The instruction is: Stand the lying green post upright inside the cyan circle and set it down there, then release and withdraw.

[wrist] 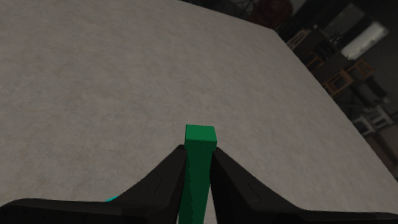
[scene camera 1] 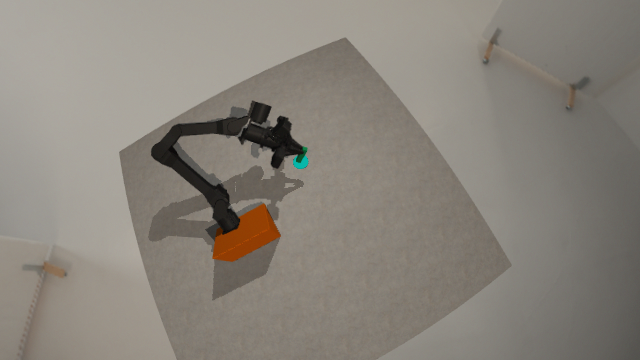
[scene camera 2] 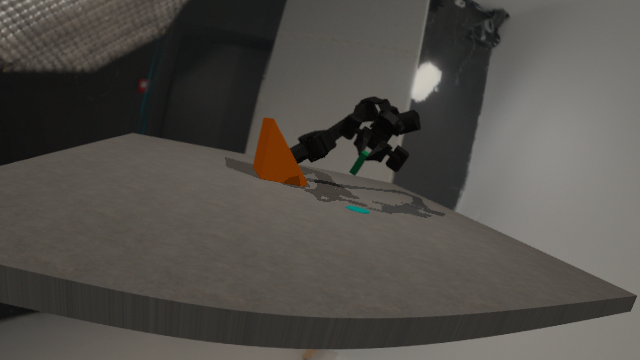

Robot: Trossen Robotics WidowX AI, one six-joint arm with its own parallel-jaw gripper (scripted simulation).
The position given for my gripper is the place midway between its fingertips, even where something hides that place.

Note:
My gripper point(scene camera 2: 363, 156) carries a green post.
My gripper shows as well in the wrist view point(wrist: 198, 152) and in scene camera 1 point(scene camera 1: 303, 151).

